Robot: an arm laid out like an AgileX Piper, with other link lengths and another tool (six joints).
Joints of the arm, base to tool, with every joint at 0 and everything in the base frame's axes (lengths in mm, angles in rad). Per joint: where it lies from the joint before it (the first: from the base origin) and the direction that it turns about. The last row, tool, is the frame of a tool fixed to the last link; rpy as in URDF.
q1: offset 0 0 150.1 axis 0 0 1
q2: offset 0 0 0 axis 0 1 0
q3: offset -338.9 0 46.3 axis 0 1 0
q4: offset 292.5 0 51.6 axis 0.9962 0 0.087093
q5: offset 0 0 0 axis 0 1 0
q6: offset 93.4 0 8.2 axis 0.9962 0 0.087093
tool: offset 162.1 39 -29 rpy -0.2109 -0.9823 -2.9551
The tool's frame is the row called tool.
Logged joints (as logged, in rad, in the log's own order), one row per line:
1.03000 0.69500 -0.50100 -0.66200 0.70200 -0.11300
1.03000 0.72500 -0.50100 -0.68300 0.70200 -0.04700
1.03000 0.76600 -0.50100 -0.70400 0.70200 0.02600
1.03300 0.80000 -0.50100 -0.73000 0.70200 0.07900
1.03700 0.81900 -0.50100 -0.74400 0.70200 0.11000
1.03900 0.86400 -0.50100 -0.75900 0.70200 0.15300
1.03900 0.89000 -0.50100 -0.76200 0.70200 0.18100
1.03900 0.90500 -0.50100 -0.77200 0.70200 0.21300
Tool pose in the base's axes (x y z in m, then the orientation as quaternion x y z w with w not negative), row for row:
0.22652 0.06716 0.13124 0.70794 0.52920 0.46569 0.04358
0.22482 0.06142 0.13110 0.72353 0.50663 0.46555 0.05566
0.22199 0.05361 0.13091 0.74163 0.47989 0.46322 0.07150
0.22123 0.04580 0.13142 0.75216 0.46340 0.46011 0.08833
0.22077 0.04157 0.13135 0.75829 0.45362 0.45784 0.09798
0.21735 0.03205 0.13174 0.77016 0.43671 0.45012 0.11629
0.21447 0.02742 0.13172 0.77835 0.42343 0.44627 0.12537
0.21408 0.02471 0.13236 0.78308 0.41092 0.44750 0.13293
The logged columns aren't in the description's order. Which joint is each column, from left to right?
Columns, left to right: q2, q5, q3, q4, q1, q6.
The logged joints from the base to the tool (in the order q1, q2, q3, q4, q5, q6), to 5 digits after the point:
0.70200 1.03000 -0.50100 -0.66200 0.69500 -0.11300
0.70200 1.03000 -0.50100 -0.68300 0.72500 -0.04700
0.70200 1.03000 -0.50100 -0.70400 0.76600 0.02600
0.70200 1.03300 -0.50100 -0.73000 0.80000 0.07900
0.70200 1.03700 -0.50100 -0.74400 0.81900 0.11000
0.70200 1.03900 -0.50100 -0.75900 0.86400 0.15300
0.70200 1.03900 -0.50100 -0.76200 0.89000 0.18100
0.70200 1.03900 -0.50100 -0.77200 0.90500 0.21300

